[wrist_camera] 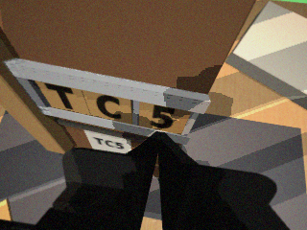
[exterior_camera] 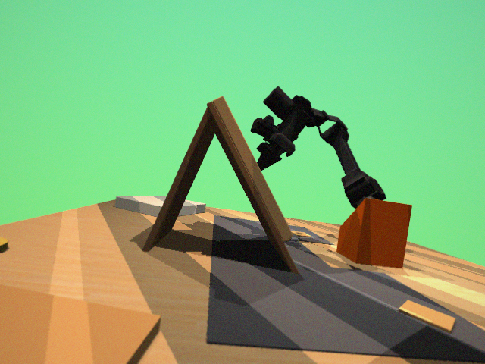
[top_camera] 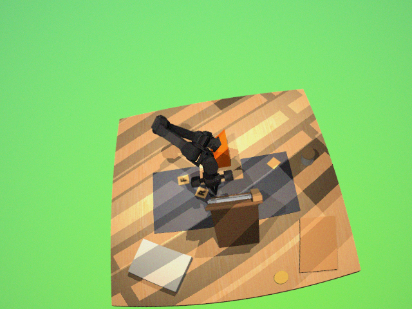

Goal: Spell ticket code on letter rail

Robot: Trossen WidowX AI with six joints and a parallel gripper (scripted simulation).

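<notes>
Right now my gripper tip is 100 mm above the white ticket, 90 mm to the right of it and 10 mm past it. The rest, counted from my gripper tip: dark mat (180 mm below, 140 mm behind, 50 mm to the left); then flat tan slab (430 mm to the left, 360 mm ahead, 180 mm below).
</notes>
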